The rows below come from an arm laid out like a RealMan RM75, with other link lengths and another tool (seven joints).
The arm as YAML. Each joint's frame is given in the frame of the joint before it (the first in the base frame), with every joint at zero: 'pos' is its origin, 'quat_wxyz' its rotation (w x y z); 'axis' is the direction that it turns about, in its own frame. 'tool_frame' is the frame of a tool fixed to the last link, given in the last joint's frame.
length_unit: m
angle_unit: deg
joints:
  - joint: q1
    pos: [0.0, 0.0, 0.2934]
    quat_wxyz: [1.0, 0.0, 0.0, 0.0]
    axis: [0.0, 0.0, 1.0]
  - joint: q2
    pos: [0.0, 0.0, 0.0]
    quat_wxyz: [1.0, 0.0, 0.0, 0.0]
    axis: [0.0, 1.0, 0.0]
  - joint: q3
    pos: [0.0, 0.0, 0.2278]
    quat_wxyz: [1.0, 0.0, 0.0, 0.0]
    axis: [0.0, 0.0, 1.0]
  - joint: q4
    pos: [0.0, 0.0, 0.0]
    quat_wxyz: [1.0, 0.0, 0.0, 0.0]
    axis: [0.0, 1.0, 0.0]
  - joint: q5
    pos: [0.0, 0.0, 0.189]
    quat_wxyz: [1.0, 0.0, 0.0, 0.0]
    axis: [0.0, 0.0, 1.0]
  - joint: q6
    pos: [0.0, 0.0, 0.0]
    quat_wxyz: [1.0, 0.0, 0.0, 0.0]
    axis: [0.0, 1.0, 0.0]
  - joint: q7
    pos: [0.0, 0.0, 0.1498]
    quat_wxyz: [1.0, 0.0, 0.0, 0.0]
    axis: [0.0, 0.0, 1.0]
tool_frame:
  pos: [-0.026, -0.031, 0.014]
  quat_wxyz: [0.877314, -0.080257, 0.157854, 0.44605]
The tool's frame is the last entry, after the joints.
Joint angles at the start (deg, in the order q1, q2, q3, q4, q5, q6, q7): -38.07 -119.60 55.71 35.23 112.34 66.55 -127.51
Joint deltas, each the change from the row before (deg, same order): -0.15 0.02 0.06 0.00 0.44 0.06 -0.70; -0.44 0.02 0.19 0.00 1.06 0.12 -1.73; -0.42 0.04 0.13 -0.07 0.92 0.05 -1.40; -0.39 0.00 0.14 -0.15 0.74 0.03 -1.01; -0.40 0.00 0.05 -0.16 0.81 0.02 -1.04; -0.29 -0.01 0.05 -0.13 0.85 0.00 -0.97; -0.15 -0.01 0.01 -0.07 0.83 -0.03 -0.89; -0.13 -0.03 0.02 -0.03 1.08 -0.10 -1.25; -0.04 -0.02 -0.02 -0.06 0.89 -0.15 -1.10
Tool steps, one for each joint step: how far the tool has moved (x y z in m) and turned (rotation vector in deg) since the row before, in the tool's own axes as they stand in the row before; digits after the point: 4 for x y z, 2 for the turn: -0.0002 0.0005 0.0001 -0.10 -0.36 -0.41; 0.0000 0.0013 0.0007 -0.28 -0.87 -0.96; -0.0001 0.0008 0.0005 -0.19 -0.78 -0.74; -0.0002 0.0010 0.0008 -0.26 -0.65 -0.53; -0.0002 0.0008 0.0006 -0.19 -0.67 -0.56; -0.0008 0.0008 0.0001 -0.13 -0.74 -0.53; -0.0013 0.0007 -0.0005 0.00 -0.73 -0.51; -0.0018 0.0008 -0.0009 0.14 -0.96 -0.72; -0.0020 0.0006 -0.0011 0.28 -0.81 -0.72
